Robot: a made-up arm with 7 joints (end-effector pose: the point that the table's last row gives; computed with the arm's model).
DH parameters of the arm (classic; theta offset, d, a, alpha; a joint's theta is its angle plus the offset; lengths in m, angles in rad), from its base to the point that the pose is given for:
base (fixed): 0 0 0 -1.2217
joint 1: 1.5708 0 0 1.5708
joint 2: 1.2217 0 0 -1.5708
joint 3: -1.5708 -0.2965 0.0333 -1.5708
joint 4: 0 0 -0.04 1.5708
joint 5: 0 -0.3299 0 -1.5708
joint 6: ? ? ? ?
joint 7: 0 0 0 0
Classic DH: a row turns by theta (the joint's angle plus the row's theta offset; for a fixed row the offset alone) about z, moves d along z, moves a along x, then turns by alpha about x.
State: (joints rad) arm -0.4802 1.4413 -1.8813 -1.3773 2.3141 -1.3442 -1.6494
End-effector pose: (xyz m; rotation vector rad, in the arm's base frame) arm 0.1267 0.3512 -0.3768 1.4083 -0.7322 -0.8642
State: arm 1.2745 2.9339 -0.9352 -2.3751 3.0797 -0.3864 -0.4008
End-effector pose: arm 0.0024 0.2913 -0.0854 0.8791 0.4259 0.4586
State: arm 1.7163 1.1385 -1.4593 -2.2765 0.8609 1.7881 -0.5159
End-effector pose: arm -0.3004 -0.1319 -0.0383 -2.0662 1.6546 -0.5712
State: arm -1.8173 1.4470 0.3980 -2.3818 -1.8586 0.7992 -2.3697
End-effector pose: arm -0.1245 0.0356 0.2725 0.9865 1.0852 1.4933
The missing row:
joint 6: 0 0 0 1.5708
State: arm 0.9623 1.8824 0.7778 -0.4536 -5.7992 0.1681 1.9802
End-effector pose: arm 0.1207 0.5902 0.1732 0.6667 -1.8677 1.3580
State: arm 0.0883 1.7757 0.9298 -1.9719 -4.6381 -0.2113 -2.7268
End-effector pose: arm 0.2321 0.1494 0.2999 -2.4840 0.7790 0.8858
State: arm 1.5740 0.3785 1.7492 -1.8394 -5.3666 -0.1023 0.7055
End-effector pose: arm -0.2367 0.3192 0.1854 1.3307 -1.7471 0.5639
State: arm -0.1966 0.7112 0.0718 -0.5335 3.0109 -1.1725 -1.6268
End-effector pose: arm 0.2719 0.3865 -0.4068 0.9453 -0.2388 1.6255
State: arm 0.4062 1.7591 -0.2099 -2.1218 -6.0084 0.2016 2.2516
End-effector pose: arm 0.2640 0.2099 -0.1536 -0.5092 -0.7516 0.6758
